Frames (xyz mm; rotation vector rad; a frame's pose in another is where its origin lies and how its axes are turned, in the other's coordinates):
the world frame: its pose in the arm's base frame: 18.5 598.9 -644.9 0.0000 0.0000 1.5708
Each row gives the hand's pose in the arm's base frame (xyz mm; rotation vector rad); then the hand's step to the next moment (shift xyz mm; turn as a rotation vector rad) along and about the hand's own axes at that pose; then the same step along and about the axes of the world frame.
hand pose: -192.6 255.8 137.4 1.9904 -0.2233 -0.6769
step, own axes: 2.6 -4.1 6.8 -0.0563 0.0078 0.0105
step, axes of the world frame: -4.2 2.1 -6.9 0.0121 0.0514 0.0235
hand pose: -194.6 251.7 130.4 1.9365 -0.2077 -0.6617
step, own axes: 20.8 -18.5 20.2 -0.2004 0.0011 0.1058
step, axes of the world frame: -16.3 -3.9 -30.0 0.0014 0.2233 0.0388
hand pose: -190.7 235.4 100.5 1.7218 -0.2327 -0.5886
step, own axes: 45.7 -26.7 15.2 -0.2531 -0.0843 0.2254
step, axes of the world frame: -27.6 -26.9 -39.3 -0.0560 0.3418 -0.0451
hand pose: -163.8 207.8 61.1 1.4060 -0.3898 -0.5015
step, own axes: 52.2 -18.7 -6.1 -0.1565 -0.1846 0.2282
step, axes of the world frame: -25.3 -45.0 -21.2 -0.1204 0.2727 -0.1475
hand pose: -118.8 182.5 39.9 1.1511 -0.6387 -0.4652
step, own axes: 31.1 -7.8 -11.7 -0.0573 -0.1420 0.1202
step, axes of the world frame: -14.6 -30.7 -3.5 -0.0950 0.1259 -0.1141
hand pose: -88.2 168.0 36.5 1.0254 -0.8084 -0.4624
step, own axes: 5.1 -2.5 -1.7 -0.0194 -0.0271 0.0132
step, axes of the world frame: -3.7 -4.6 -0.8 -0.0068 0.0218 -0.0276
